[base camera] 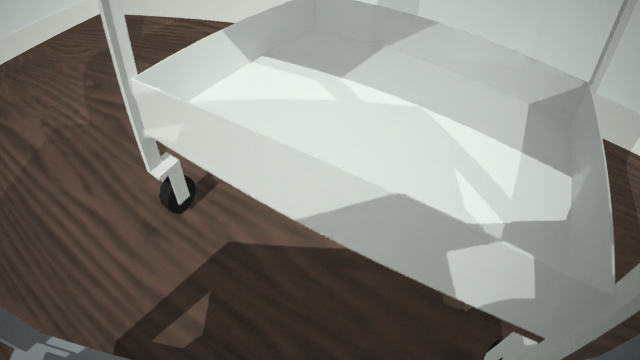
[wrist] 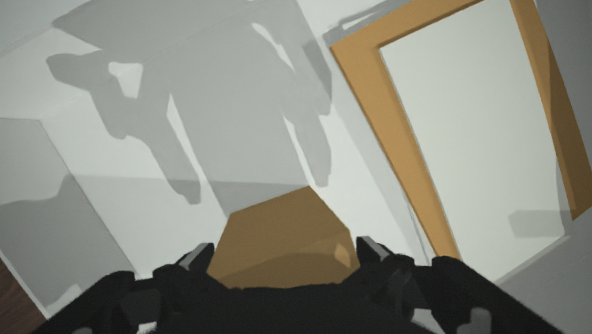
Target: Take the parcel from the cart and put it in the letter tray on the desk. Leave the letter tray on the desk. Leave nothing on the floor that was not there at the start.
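Places are measured from the arm's base along level axes (x ahead, y left, z up), in metres.
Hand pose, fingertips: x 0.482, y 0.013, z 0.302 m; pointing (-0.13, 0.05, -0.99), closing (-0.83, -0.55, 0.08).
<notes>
Each offset is from my fingertips to the top centre of the thing. "spot": to the spot under its first point. Level surfaces: height alone.
The brown cardboard parcel @[dz +0.054, dx +0.002, dy -0.002 m] point(wrist: 283, 235) shows only in the wrist view, low in the middle and turned at an angle. My gripper point(wrist: 286, 255) is open, with one black finger on each side of the parcel, close to its edges. Behind the parcel are pale grey surfaces carrying the gripper's shadow. The white cart point(base camera: 117, 59) fills the base camera view. Its lower tray @[spot: dz -0.537, dx -0.183, dy +0.042 m] point(base camera: 249, 168) holds nothing. The parcel, the desk and the letter tray are not in the base camera view.
A tan door frame @[dz -0.026, dx -0.097, dy -0.147 m] point(wrist: 385, 119) stands at the right of the wrist view. The cart's black caster @[spot: dz -0.661, dx -0.103, dy +0.168 m] point(base camera: 175, 195) rests on the dark wood floor @[dz -0.699 m] point(base camera: 76, 173). My base's grey edge point(base camera: 31, 346) shows at the bottom left.
</notes>
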